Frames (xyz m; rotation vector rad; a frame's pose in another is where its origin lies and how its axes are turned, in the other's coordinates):
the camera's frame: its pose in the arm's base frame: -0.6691 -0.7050 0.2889 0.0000 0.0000 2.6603
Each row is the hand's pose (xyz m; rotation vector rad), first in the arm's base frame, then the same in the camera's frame.
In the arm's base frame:
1: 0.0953 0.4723 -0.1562 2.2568 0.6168 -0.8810
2: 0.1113 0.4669 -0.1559 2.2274 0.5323 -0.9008
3: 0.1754 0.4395 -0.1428 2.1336 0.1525 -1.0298
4: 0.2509 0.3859 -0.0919 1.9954 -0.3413 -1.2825
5: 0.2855 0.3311 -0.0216 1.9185 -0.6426 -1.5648
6: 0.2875 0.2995 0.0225 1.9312 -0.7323 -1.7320
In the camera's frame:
1: -0.1326 -1.3974 -0.4451 -1.1752 2.1137 1.0511
2: -0.1492 -1.4000 -0.4448 -1.0897 2.1177 1.1034
3: -0.2187 -1.4054 -0.4317 -0.6803 2.1092 1.2189
4: -0.3105 -1.3929 -0.3808 -0.1419 1.9878 1.1963
5: -0.3665 -1.3603 -0.3105 0.1511 1.8255 1.0134
6: -0.3829 -1.3332 -0.2664 0.2144 1.7513 0.8599

